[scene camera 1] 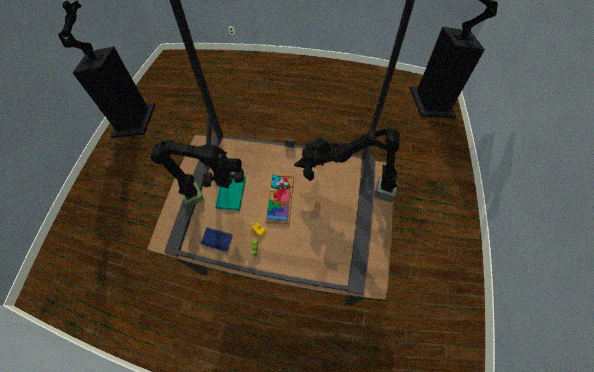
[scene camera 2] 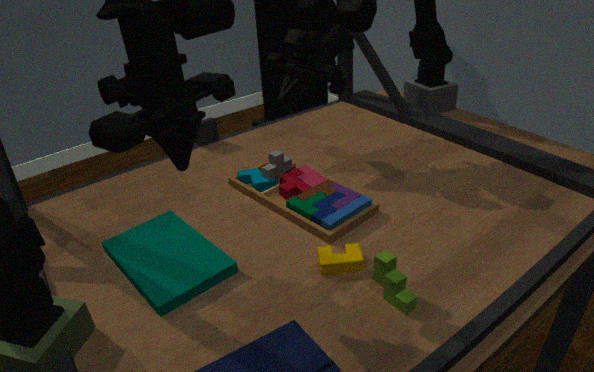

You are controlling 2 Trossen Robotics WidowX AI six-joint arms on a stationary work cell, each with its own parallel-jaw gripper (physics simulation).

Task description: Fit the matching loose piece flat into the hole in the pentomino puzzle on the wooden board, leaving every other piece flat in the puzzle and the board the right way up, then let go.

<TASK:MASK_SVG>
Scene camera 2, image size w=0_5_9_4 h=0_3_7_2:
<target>my right gripper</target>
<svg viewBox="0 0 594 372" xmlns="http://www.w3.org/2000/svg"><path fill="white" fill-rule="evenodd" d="M234 82L227 74L207 72L185 81L181 65L187 63L186 54L178 54L177 45L172 49L141 57L127 56L129 63L123 64L126 76L119 80L114 75L100 79L97 82L99 92L106 105L118 102L120 108L130 103L131 106L141 106L142 110L133 114L114 111L92 121L89 129L92 144L95 147L114 153L121 153L142 143L146 135L151 136L161 146L175 167L183 172L188 169L200 122L206 116L204 111L198 111L195 102L213 94L213 98L221 102L236 95Z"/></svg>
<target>yellow u-shaped piece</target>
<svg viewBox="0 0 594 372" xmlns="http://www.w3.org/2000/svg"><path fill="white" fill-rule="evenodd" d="M358 243L345 244L345 253L333 254L331 246L317 247L321 276L363 271L364 259Z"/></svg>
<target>lime stepped piece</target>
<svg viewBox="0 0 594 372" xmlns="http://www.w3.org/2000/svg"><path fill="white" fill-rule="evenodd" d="M385 249L374 256L373 280L384 287L383 299L406 315L416 308L417 296L406 289L407 276L396 269L397 257Z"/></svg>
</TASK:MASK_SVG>
